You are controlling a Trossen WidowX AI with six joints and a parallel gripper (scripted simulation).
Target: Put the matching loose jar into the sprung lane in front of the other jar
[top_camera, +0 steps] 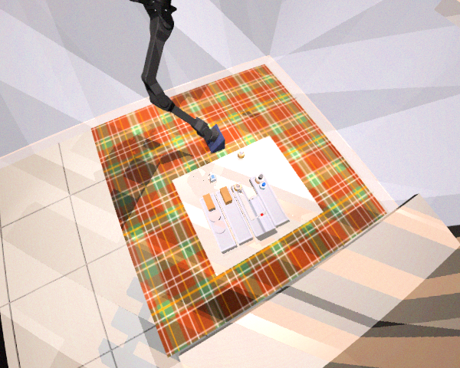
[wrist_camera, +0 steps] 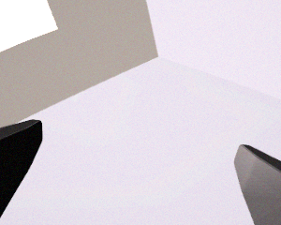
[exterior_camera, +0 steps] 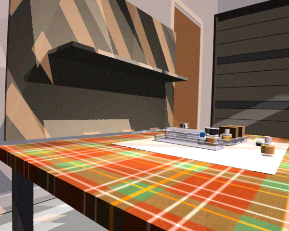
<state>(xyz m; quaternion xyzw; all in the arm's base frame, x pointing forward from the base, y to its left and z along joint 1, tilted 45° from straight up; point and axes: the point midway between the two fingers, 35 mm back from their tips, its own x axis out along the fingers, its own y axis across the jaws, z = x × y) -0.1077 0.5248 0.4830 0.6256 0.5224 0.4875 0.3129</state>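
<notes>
My gripper tip is now 76 cm above the small loose jar, 41 cm short of it and 18 cm to the left of it. Also, from my gripper tip: lane rack 76 cm below, 69 cm ahead, 10 cm to the right.
</notes>
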